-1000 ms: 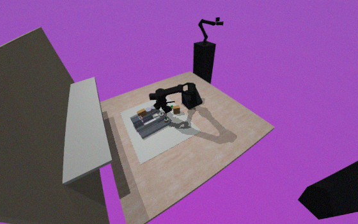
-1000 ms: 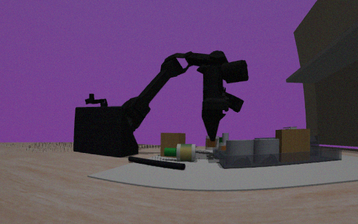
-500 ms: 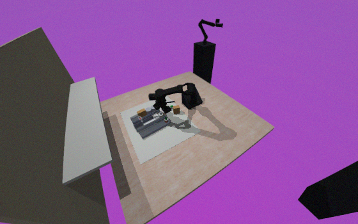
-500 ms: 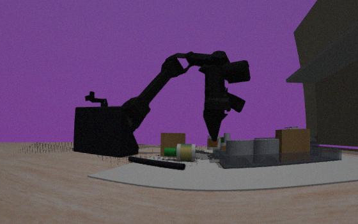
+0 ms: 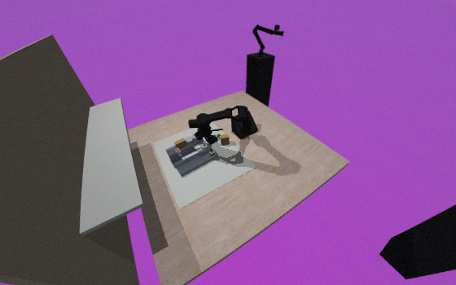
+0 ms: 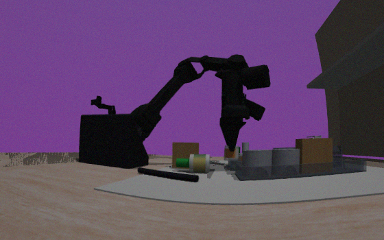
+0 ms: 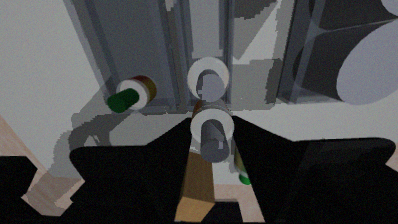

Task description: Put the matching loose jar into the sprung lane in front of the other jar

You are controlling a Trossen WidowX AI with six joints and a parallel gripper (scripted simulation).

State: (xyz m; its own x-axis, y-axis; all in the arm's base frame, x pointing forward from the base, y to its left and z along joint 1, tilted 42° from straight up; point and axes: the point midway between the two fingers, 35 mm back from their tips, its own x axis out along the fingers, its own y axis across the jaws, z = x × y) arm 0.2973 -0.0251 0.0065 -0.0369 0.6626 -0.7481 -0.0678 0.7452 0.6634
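Now: the grey rack 170 mm ahead of my gripper tip, 10 mm to the right of it and 30 mm below it. From my gripper tip the other things lie so: shelf: 540 mm ahead, 20 mm to the left, 320 mm above; then black rod: 120 mm behind, 160 mm to the right, 40 mm below.
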